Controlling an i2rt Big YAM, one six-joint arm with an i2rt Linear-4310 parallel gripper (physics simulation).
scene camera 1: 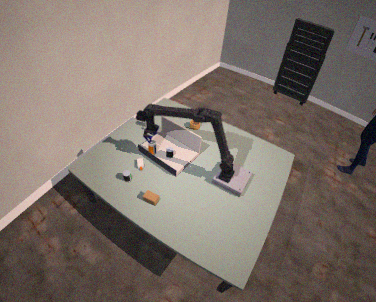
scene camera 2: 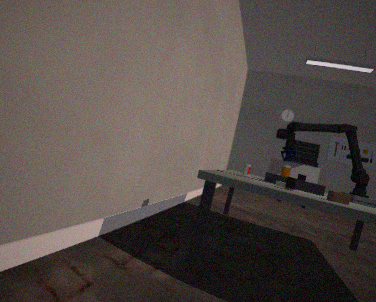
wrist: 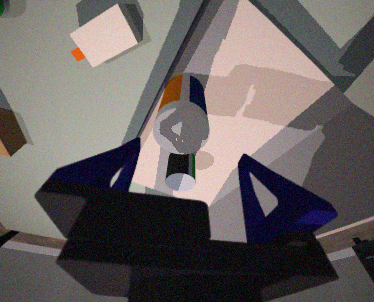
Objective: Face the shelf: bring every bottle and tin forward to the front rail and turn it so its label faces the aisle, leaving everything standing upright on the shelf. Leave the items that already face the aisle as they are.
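Frame: origin at the arm's base, x ahead, y left, z up, level; centimetres.
Where they show: gripper, fingertip midpoint: (scene camera 1: 152, 138) (scene camera 2: 286, 161) (wrist: 192, 151); arm's base, link origin: (scene camera 1: 226, 175) (scene camera 2: 358, 195).
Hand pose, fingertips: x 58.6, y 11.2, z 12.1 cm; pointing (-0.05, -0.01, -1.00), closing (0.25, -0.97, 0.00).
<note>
Things, the pixels of their top centre, and the offset from my fingertips. Level surfaces: height alone.
- dark front rail, top centre: (scene camera 2: 295, 178) (scene camera 1: 155, 156) dx -7.2, dy +5.0, dz -10.7 cm
- tall can, top centre: (wrist: 181, 133) (scene camera 1: 151, 142) (scene camera 2: 287, 165) dx -0.5, dy +1.0, dz -2.7 cm
- short black tin, top centre: (wrist: 180, 182) (scene camera 1: 169, 149) dx -13.5, dy -4.2, dz -6.6 cm
- table, surface height: dz -17.4 cm
- white box with an orange end, top centre: (wrist: 98, 42) (scene camera 1: 140, 163) dx +0.5, dy +14.5, dz -14.6 cm
- dark tin, top centre: (scene camera 1: 126, 173) dx -0.4, dy +30.2, dz -10.4 cm
- orange-brown block, top centre: (scene camera 2: 339, 192) (scene camera 1: 150, 195) dx -25.1, dy +33.7, dz -12.4 cm
- orange ring-like bowl, top centre: (scene camera 1: 195, 122) dx -8.3, dy -51.3, dz -12.4 cm
- white-and-red object, top centre: (scene camera 2: 247, 164) dx +27.6, dy -26.5, dz -7.8 cm
The shelf (scene camera 1: 182, 156) (wrist: 280, 55) has a dark front rail (scene camera 1: 159, 162) and a grey back panel. A tall can (scene camera 1: 152, 148) (scene camera 2: 286, 171) (wrist: 181, 127) stands upright close behind the rail, its orange side towards the rail and its blue side towards the back. A short black tin (scene camera 1: 169, 153) (wrist: 180, 172) stands upright beside it, set back from the rail; its green stripe faces away from the rail. My gripper (scene camera 1: 149, 139) (scene camera 2: 288, 156) (wrist: 192, 151) is open and empty, above the tall can, which shows between the fingers in the wrist view.
On the table (scene camera 1: 210, 220) are a white box with an orange end (scene camera 1: 140, 163) (wrist: 105, 37), a dark tin (scene camera 1: 127, 176), an orange-brown block (scene camera 1: 151, 197) (scene camera 2: 340, 197) and an orange ring-like bowl (scene camera 1: 195, 125). A white-and-red object (scene camera 2: 248, 169) stands near the far left end.
</note>
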